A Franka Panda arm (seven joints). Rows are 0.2 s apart.
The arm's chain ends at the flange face. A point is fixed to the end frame.
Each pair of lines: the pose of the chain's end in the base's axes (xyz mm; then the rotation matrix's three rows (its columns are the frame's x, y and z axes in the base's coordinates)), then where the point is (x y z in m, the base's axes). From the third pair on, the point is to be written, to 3 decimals.
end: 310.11, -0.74, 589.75; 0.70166, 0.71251, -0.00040; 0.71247, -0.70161, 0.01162; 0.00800, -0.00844, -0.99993
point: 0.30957 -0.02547 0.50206
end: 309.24, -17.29, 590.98; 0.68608, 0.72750, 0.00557; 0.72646, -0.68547, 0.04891; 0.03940, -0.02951, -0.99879
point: 0.30977 -0.03873 0.50243
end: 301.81, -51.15, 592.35; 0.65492, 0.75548, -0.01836; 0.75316, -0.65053, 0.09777; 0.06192, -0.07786, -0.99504
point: 0.301 -0.068 0.503
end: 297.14, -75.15, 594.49; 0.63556, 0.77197, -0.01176; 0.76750, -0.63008, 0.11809; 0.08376, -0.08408, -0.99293
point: 0.298 -0.090 0.505
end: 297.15, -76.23, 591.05; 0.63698, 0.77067, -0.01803; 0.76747, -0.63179, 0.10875; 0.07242, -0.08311, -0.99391
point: 0.297 -0.092 0.501
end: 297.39, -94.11, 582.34; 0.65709, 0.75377, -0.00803; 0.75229, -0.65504, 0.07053; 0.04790, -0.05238, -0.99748
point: 0.298 -0.114 0.493
